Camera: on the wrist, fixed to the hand. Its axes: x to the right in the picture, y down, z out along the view.
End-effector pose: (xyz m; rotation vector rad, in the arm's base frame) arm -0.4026 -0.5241 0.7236 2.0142 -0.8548 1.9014
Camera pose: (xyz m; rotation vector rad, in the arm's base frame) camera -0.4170 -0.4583 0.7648 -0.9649 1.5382 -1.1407
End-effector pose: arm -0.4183 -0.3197 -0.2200 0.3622 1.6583 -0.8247
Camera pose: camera -0.4970 -0.3254 -0.2224 1.3247 0.5861 0.1237
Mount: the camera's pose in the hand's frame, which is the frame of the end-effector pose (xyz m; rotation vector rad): 0.0240 -0.0533 -0.0530 0.2319 -0.3367 1.5279
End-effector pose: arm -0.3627 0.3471 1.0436 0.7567 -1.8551 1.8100
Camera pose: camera -0.3494 0.3983 1.1022 0.3658 1.5609 -1.5976
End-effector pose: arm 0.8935 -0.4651 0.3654 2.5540 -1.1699 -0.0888
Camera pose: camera 0.9582 -0.4363 0.4002 -1.1205 2.8957 0.0051
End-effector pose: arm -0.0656 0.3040 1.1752 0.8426 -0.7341 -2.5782
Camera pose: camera -0.0590 0.3170 1.0976 -0.2001 -1.1361 -1.2203
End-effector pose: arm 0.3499 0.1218 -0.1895 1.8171 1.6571 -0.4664
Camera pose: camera 0.2933 0.1753 -0.1768 2.3715 -0.2501 -0.2023
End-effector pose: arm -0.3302 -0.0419 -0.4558 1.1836 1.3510 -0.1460
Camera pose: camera -0.3946 -0.0160 -0.4933 1.9719 -0.0982 0.5825
